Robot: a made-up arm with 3 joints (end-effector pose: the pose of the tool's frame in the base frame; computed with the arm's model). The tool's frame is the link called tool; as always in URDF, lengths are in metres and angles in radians.
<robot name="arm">
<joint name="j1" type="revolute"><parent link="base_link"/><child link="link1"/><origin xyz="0 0 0.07" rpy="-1.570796 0 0"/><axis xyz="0 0 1"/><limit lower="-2.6" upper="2.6"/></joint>
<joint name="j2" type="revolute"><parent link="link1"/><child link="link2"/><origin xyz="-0.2 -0.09 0.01" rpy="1.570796 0 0"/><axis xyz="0 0 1"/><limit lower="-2.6" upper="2.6"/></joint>
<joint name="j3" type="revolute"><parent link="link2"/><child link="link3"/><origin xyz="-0.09 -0.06 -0.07" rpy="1.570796 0 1.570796"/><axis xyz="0 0 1"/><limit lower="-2.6" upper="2.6"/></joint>
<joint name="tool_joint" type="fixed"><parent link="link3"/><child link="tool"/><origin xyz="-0.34 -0.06 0.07" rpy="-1.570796 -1.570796 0"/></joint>
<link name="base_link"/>
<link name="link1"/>
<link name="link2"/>
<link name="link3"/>
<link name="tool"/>
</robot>
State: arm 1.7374 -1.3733 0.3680
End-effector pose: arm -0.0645 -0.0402 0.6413 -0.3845 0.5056 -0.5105 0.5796
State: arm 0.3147 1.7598 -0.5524
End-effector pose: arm 0.2148 0.0619 0.1550 -0.0554 -0.1115 0.7595 0.6384
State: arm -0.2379 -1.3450 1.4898
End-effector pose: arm -0.1487 0.0233 -0.2992 0.5809 -0.4876 -0.3918 0.5209
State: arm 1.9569 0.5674 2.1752
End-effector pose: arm -0.0904 0.1532 0.4468 0.5825 0.5084 -0.6327 0.0434
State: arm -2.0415 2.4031 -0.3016
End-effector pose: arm -0.0957 0.2942 0.1175 -0.8144 -0.3774 0.4357 0.0671
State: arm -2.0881 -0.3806 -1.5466
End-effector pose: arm -0.1799 -0.1016 -0.3386 -0.2278 -0.5410 -0.6610 0.4675
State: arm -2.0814 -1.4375 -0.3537
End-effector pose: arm 0.2216 -0.0233 -0.4923 0.4923 -0.5806 -0.4420 0.4745
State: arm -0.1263 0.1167 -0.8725
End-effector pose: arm -0.2111 -0.3147 0.2870 -0.4243 -0.0817 0.0261 0.9014
